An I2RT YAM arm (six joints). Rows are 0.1 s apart.
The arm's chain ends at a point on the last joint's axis. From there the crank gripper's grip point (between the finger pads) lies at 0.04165 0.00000 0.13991 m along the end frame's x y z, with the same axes.
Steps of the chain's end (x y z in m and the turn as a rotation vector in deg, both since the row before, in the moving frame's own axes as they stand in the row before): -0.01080 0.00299 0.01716 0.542 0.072 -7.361; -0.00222 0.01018 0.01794 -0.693 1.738 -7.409; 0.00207 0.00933 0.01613 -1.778 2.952 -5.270; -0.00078 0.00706 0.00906 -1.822 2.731 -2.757; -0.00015 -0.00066 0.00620 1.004 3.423 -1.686; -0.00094 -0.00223 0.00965 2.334 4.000 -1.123; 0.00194 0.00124 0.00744 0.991 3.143 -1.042; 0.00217 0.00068 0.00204 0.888 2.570 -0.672; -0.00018 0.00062 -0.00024 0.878 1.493 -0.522
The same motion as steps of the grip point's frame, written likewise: -0.01105 -0.00368 0.01708 0.542 0.072 -7.361; 0.00175 0.00622 0.01664 -0.693 1.738 -7.409; 0.00923 0.00948 0.01379 -1.778 2.952 -5.270; 0.00589 0.00931 0.00688 -1.822 2.731 -2.757; 0.00807 -0.00444 0.00343 1.004 3.423 -1.686; 0.00865 -0.00877 0.00627 2.334 4.000 -1.123; 0.00952 -0.00199 0.00492 0.991 3.143 -1.042; 0.00839 -0.00200 0.00001 0.888 2.570 -0.672; 0.00344 -0.00191 -0.00139 0.878 1.493 -0.522
